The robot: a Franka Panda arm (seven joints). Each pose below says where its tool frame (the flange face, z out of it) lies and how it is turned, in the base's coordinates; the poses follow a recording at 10 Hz.
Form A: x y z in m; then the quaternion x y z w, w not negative.
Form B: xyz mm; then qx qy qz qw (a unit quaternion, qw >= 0). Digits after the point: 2 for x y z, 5 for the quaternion.
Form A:
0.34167 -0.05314 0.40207 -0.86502 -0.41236 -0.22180 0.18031
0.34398 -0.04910 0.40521 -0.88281 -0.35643 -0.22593 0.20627
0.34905 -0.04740 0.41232 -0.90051 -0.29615 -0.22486 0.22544
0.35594 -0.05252 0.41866 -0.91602 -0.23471 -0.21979 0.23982
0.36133 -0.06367 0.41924 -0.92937 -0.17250 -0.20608 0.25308
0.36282 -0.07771 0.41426 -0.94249 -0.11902 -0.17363 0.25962
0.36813 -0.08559 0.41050 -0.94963 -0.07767 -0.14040 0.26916
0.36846 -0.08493 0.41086 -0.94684 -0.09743 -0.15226 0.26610
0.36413 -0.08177 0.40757 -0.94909 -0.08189 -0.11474 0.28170
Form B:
341.67 -53.14 402.07 -0.86502 -0.41236 -0.22180 0.18031
343.98 -49.10 405.21 -0.88281 -0.35643 -0.22593 0.20627
349.05 -47.40 412.32 -0.90051 -0.29615 -0.22486 0.22544
355.94 -52.52 418.66 -0.91602 -0.23471 -0.21979 0.23982
361.33 -63.67 419.24 -0.92937 -0.17250 -0.20608 0.25308
362.82 -77.71 414.26 -0.94249 -0.11902 -0.17363 0.25962
368.13 -85.59 410.50 -0.94963 -0.07767 -0.14040 0.26916
368.46 -84.93 410.86 -0.94684 -0.09743 -0.15226 0.26610
364.13 -81.77 407.57 -0.94909 -0.08189 -0.11474 0.28170

